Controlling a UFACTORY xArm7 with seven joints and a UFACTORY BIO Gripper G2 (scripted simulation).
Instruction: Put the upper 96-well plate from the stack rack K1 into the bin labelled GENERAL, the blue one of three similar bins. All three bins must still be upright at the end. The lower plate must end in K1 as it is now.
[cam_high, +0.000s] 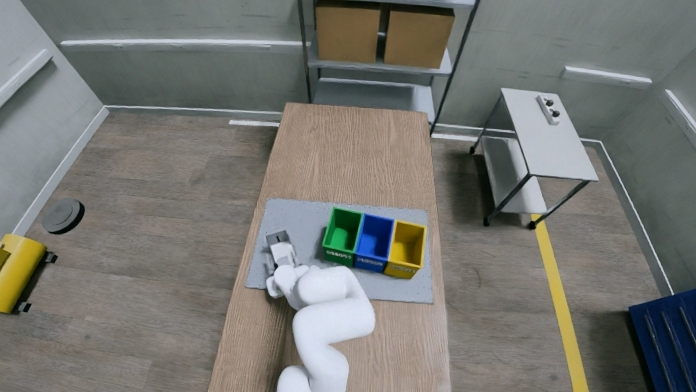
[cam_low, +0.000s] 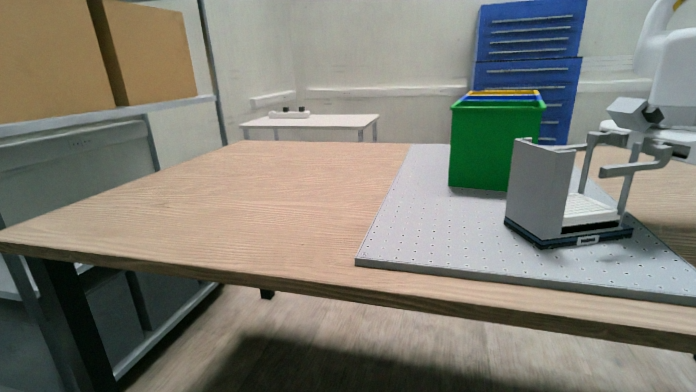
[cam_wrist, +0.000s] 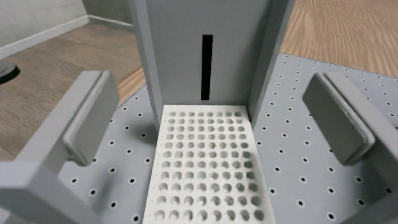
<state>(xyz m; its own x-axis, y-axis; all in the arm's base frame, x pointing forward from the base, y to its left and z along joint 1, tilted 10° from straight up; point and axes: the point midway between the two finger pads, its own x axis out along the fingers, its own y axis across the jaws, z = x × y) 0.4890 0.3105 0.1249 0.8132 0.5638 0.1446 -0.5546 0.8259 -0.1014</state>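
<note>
Now: the white 96-well plate 8 cm below my hand, 2 cm ahead of it and 1 cm to the left of it. The rest, counted from my hand: green bin 22 cm to the right, 14 cm ahead, 3 cm below; dark plate 9 cm below, 2 cm ahead, 1 cm to the left; blue general bin 35 cm to the right, 14 cm ahead, 3 cm below.
</note>
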